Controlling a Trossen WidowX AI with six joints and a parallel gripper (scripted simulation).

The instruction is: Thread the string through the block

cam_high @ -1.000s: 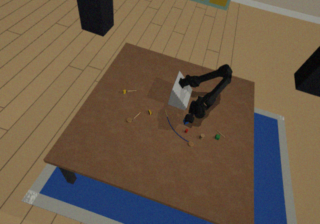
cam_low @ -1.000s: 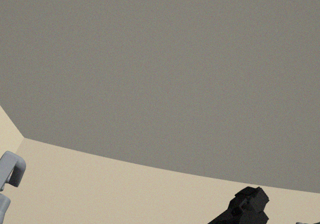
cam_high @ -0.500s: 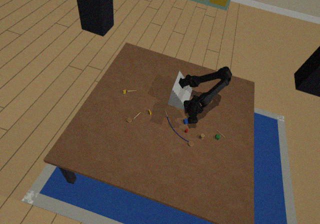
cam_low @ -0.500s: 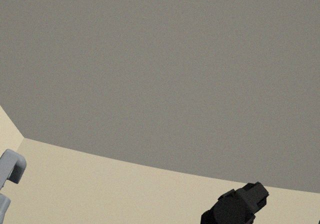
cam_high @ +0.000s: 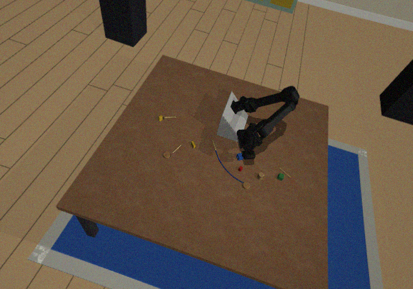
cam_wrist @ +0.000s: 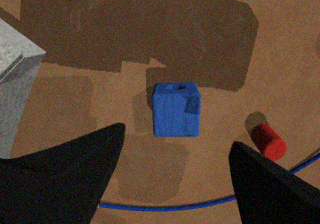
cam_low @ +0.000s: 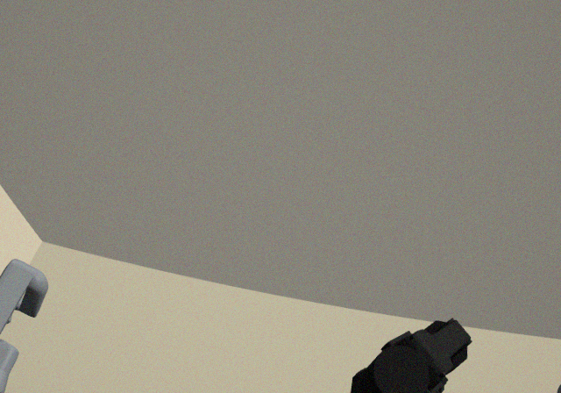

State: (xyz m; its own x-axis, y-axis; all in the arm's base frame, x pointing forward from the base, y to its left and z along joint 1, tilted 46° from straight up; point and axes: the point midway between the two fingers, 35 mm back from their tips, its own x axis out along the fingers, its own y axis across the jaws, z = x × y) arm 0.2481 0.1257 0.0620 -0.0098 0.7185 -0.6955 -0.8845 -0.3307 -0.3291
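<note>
My gripper tip is now 5 cm above the blue cube. From my gripper tip the other things lie so: wooden cylinder (14 cm to the left, 8 cm ahead, 4 cm below); then red peg (8 cm ahead, 5 cm below, 2 cm to the left); then thin wooden stick (16 cm to the right, 6 cm below, 1 cm behind).
</note>
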